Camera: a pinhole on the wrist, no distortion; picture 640 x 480 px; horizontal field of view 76.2 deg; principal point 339.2 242.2 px. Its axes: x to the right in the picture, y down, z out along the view. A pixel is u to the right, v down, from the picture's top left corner.
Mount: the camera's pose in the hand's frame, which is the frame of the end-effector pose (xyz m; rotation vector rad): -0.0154 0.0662 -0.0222 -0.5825 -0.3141 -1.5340
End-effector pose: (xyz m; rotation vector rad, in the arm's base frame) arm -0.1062 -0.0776 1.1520 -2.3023 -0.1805 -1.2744
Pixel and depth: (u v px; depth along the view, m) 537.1 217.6 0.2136
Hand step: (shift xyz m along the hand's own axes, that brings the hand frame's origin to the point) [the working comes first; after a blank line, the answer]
In the camera's frame: 0.1036 -0.0129 0.2136

0.0107 0.0945 0.2124
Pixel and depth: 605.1 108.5 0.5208
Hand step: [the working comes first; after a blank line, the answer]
In the camera's frame: 0.3393 -0.1706 0.5208

-0.0861 0.0706 0.6185
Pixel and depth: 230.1 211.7 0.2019
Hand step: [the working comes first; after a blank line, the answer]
In the camera's frame: -0.0540 -0.0151 0.2019

0.0012 0.2209 0.1181
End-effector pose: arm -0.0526 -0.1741 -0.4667 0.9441 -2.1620 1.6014
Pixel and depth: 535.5 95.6 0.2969
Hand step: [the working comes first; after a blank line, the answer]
In the camera's frame: 0.1428 -0.1067 0.2969

-0.0667 0.1119 0.3172
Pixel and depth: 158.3 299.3 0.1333
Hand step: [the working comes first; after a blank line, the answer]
In the camera's frame: -0.0591 0.0187 0.1333

0.0230 0.1863 0.0533
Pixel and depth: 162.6 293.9 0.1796
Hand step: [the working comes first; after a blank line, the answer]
In the camera's frame: -0.0777 0.0228 0.1796

0.0340 0.2266 0.0809
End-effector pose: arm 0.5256 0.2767 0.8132 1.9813 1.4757 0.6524
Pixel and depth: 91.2 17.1 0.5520
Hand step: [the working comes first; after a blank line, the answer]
In the camera's frame: -0.3354 -0.3045 0.5520

-0.2358 0.6633 0.3015
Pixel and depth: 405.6 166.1 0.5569
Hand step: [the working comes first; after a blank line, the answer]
In the camera's frame: 0.0906 -0.1038 0.5569

-0.0228 0.2952 0.5038
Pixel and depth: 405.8 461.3 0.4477
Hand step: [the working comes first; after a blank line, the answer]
In the camera's frame: 0.0731 0.2404 0.4477

0.2979 0.2304 0.3499
